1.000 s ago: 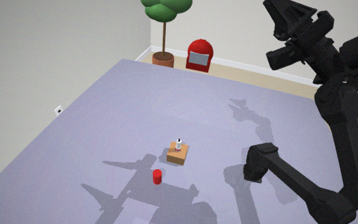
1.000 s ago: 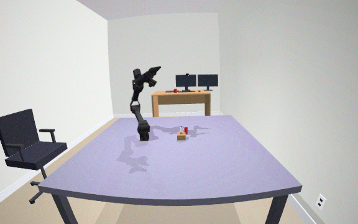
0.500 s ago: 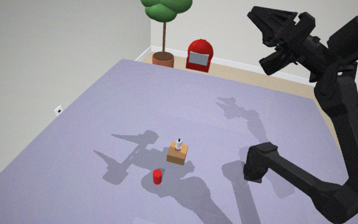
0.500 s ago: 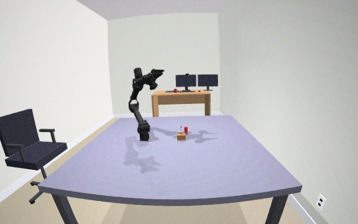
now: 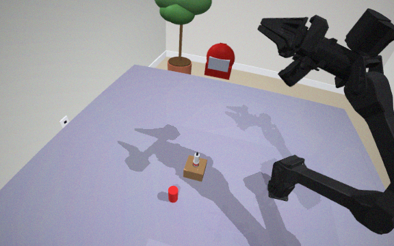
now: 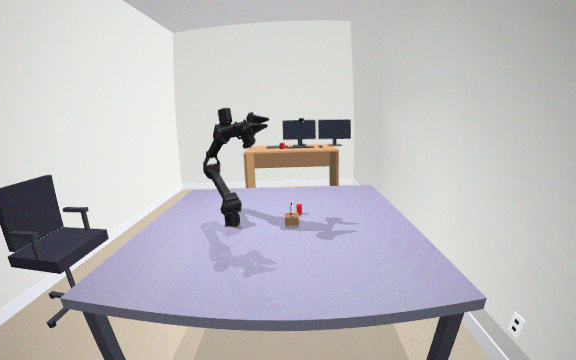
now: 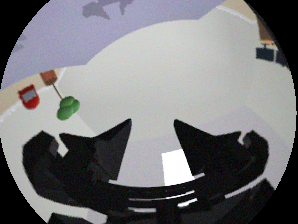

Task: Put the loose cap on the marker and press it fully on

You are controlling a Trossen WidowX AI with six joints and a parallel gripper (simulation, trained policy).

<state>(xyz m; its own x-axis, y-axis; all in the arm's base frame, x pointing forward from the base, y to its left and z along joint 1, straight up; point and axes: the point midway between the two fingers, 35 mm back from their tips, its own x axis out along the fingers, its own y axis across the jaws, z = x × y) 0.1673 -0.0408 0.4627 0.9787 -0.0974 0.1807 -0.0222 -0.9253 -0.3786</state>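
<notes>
The red cap is 44 cm below my gripper tip, 16 cm to the left of it and 12 cm ahead of it. Also, from my gripper tip: tan holder block (45 cm below, 8 cm ahead, 5 cm to the left); then white marker (39 cm below, 8 cm ahead, 5 cm to the left).
</notes>
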